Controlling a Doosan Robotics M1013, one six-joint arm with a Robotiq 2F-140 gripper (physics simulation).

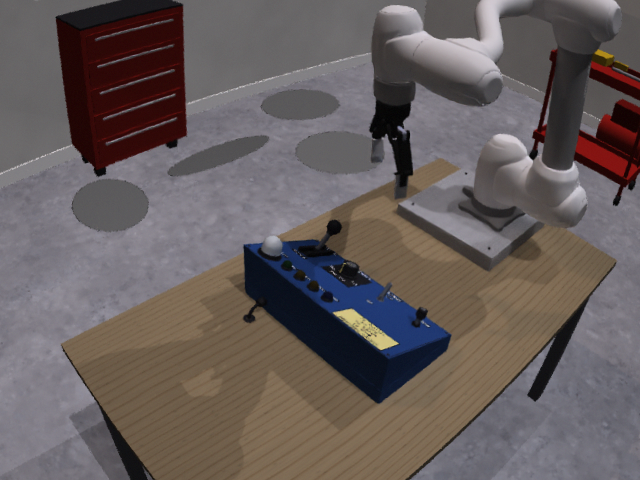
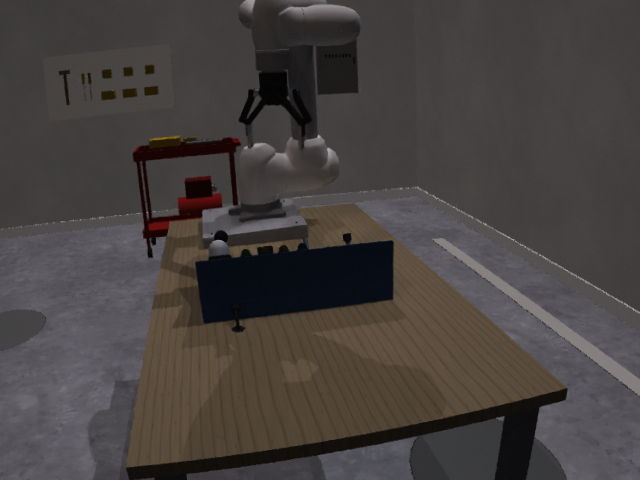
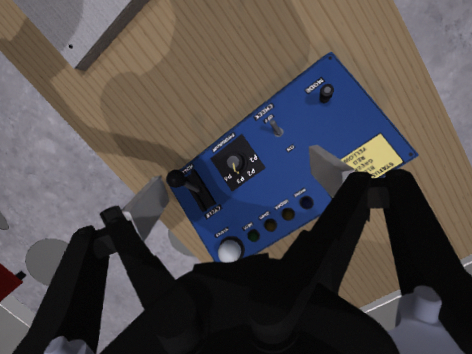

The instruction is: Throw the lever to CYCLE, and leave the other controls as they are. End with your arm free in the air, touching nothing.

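Frame: origin at the arm's base, x right, y ahead, z up, level; millimetres.
Seen in the pictures: gripper, fingertip midpoint: [image 1: 387, 178] [image 2: 275, 147] [image 3: 235, 174]; arm's base, link origin: [image 1: 492, 210] [image 2: 261, 213].
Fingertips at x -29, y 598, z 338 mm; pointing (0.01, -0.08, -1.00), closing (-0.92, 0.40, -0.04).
Offsets run from my fingertips to a thing's middle. "pt": to the spot under its first point. Level surfaces: height alone.
The lever @(dx +174, dy -10, dz -247 mm) [image 1: 333, 226] [image 2: 220, 237] [image 3: 175, 178] has a black ball knob and stands in a dark slot on the blue control box @(dx -12, dy +106, dz -309 mm) [image 1: 315, 322] [image 2: 299, 284] [image 3: 312, 130]. It leans toward the slot's end away from the CYCLE label @(pt dx +167, dy +113, dz -278 mm) [image 3: 213, 211], on the robot base's side. My gripper [image 1: 389, 170] [image 2: 276, 138] [image 3: 235, 174] is open and empty, pointing down in the air above and to the base side of the box, apart from the lever. The rotary knob @(dx +51, dy +41, dz -287 mm) [image 1: 349, 268] [image 3: 234, 161], toggle switch @(dx -68, dy +26, dz -282 mm) [image 1: 385, 291] [image 3: 276, 128] and MODE knob @(dx -189, dy +31, dz -289 mm) [image 1: 421, 313] [image 3: 326, 91] are the other controls.
A white dome @(pt dx +158, dy +211, dz -202 mm) [image 1: 271, 246] [image 2: 219, 249] [image 3: 230, 250] stands near the lever, beside a row of dark coloured lamps. The box stands on the wooden table @(dz -392 mm) [image 1: 206, 439] [image 2: 336, 413]. A small black hooked part @(pt dx +140, dy +286, dz -368 mm) [image 1: 253, 311] [image 2: 237, 320] sits at its tall side. The robot's base plate [image 1: 444, 222] is behind.
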